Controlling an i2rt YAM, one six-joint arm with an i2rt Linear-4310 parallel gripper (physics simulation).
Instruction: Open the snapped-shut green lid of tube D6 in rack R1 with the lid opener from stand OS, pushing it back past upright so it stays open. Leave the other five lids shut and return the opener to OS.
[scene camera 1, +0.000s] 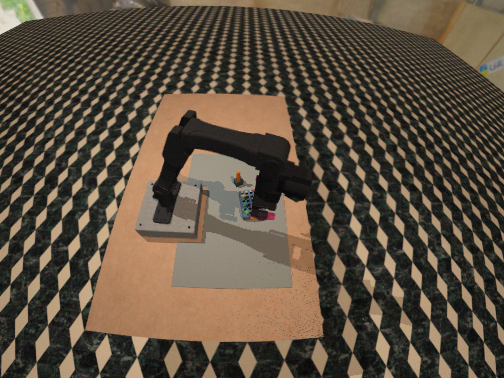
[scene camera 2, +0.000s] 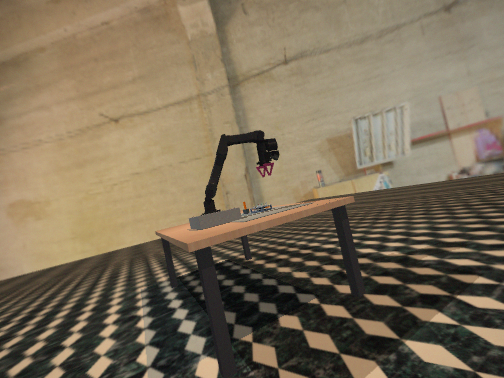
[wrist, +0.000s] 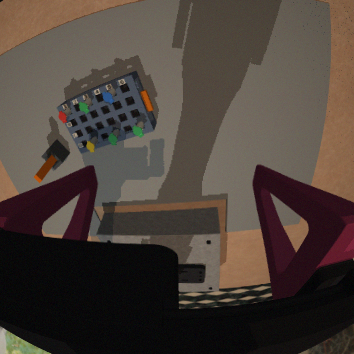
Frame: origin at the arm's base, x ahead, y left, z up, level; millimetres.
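Seen in the pictures: gripper, fingertip midpoint: (scene camera 1: 262, 206) (scene camera 2: 266, 176) (wrist: 174, 173); arm's base at its link origin: (scene camera 1: 167, 201) (scene camera 2: 211, 213).
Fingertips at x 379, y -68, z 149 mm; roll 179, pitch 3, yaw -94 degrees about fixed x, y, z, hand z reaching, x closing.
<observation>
Pixels of each thing's middle, then the offset from my fingertips to it. "*": a spot on its surface instead. Level surfaces: height alone.
- Rack R1 at the middle of its body: (wrist: 105, 115) (scene camera 1: 251, 204) (scene camera 2: 261, 207) dy +112, dx -33, dz -189 mm
- D6 at the middle of its body: (wrist: 137, 130) dy +62, dx -51, dz -167 mm
- orange opener at the middle of its body: (wrist: 47, 163) (scene camera 1: 238, 177) (scene camera 2: 245, 207) dy +230, dx -97, dz -167 mm
- grey mat at its surface level: dz -213 mm
- wooden table at its surface level: dz -216 mm
- orange strip at a spot on its surface: (wrist: 147, 101) * dy +49, dx -18, dz -189 mm
Rack R1 (scene camera 1: 241, 206) (scene camera 2: 261, 209) (wrist: 150, 125) is blue-grey and stands on the mat, upper left in the wrist view. The green lid of D6 (wrist: 138, 131) is at the rack's near right corner and looks shut. The other lids are red (wrist: 62, 117), green (wrist: 84, 107), blue (wrist: 108, 97), yellow (wrist: 90, 146) and green (wrist: 113, 139). The orange opener (scene camera 1: 238, 175) (scene camera 2: 245, 205) (wrist: 44, 169) stands in dark stand OS (scene camera 1: 239, 183) (wrist: 58, 150), beside the rack. My gripper (scene camera 2: 265, 175) (wrist: 174, 173) is open and empty, high above the table.
The grey mat (scene camera 1: 230, 270) (wrist: 280, 150) lies on the wooden table (scene camera 1: 135, 300) (scene camera 2: 175, 235). The arm's grey base block (scene camera 1: 170, 232) (scene camera 2: 215, 220) (wrist: 155, 222) stands at the mat's edge. An orange strip (wrist: 147, 101) marks one end of the rack.
</observation>
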